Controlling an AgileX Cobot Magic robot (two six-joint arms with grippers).
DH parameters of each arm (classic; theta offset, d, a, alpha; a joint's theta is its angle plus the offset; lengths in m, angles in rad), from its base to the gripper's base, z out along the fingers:
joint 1: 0 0.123 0 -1.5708
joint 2: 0.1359 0 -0.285 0
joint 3: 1.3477 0 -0.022 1.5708
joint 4: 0 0.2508 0 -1.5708
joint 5: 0 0 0.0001 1.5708
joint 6: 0 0.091 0 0
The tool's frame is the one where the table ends.
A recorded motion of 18 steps. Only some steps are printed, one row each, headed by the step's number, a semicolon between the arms.
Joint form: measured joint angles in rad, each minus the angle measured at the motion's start. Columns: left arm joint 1, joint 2, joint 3, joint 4, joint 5, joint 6; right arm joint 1, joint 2, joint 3, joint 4, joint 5, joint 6.
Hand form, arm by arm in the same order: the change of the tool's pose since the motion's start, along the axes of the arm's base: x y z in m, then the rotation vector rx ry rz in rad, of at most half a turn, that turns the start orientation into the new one. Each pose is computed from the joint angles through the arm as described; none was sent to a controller.
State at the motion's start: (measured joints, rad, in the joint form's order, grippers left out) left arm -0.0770 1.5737 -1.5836 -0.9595 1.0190 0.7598; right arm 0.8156 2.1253 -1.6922 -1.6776 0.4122 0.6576
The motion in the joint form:
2: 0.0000 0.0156 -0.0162 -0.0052 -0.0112 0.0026; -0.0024 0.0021 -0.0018 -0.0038 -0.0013 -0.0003
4: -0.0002 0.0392 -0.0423 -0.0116 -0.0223 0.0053; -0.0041 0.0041 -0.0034 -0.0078 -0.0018 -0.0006
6: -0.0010 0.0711 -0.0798 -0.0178 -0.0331 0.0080; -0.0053 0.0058 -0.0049 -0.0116 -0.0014 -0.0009
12: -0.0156 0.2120 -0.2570 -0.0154 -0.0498 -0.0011; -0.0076 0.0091 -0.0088 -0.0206 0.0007 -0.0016
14: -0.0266 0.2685 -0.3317 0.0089 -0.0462 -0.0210; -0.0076 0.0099 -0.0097 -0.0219 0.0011 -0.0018
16: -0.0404 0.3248 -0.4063 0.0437 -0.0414 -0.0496; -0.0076 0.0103 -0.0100 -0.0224 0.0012 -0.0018
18: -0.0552 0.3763 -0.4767 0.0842 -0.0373 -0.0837; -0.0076 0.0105 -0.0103 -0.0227 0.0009 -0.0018
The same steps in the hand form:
2: 0.0052 -0.0002 0.0002 -0.0052 -0.0084 0.0075; 0.0011 -0.0004 -0.0004 -0.0027 -0.0021 0.0002
4: 0.0126 -0.0007 0.0007 -0.0118 -0.0186 0.0146; 0.0020 -0.0007 -0.0007 -0.0058 -0.0045 0.0004
6: 0.0221 -0.0015 0.0014 -0.0183 -0.0317 0.0210; 0.0026 -0.0009 -0.0010 -0.0087 -0.0072 0.0002
12: 0.0598 -0.0095 0.0017 -0.0269 -0.0705 0.0237; 0.0041 -0.0012 -0.0010 -0.0151 -0.0147 -0.0008
14: 0.0732 -0.0144 -0.0004 -0.0154 -0.0744 0.0206; 0.0042 -0.0011 -0.0011 -0.0161 -0.0158 -0.0007
16: 0.0858 -0.0203 -0.0039 0.0016 -0.0728 0.0194; 0.0043 -0.0011 -0.0012 -0.0165 -0.0161 -0.0006
18: 0.0968 -0.0264 -0.0077 0.0207 -0.0696 0.0222; 0.0043 -0.0010 -0.0012 -0.0166 -0.0163 -0.0003

